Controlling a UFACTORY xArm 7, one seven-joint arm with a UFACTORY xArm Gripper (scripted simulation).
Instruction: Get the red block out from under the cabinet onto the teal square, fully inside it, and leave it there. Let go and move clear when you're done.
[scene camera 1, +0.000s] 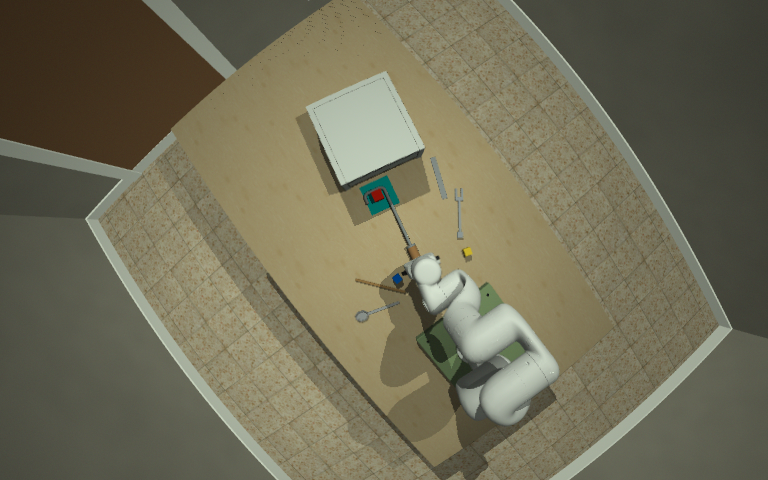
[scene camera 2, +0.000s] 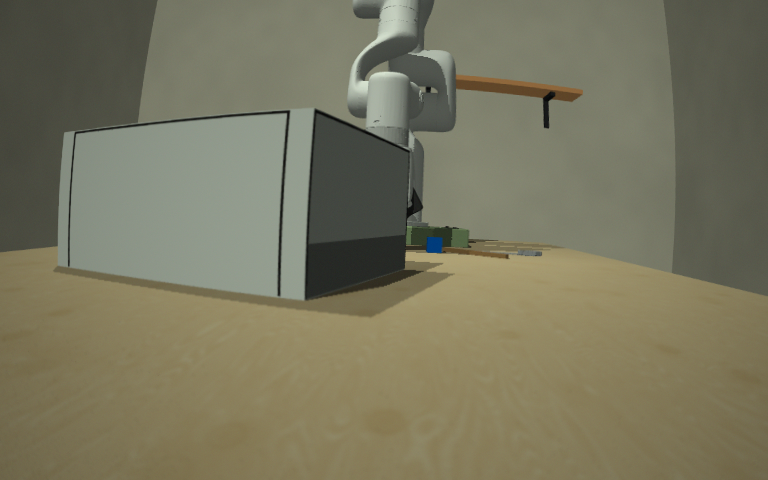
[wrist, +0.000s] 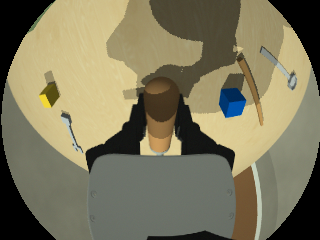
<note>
I see my gripper (wrist: 160, 102) and a hook tool (wrist: 161, 95).
</note>
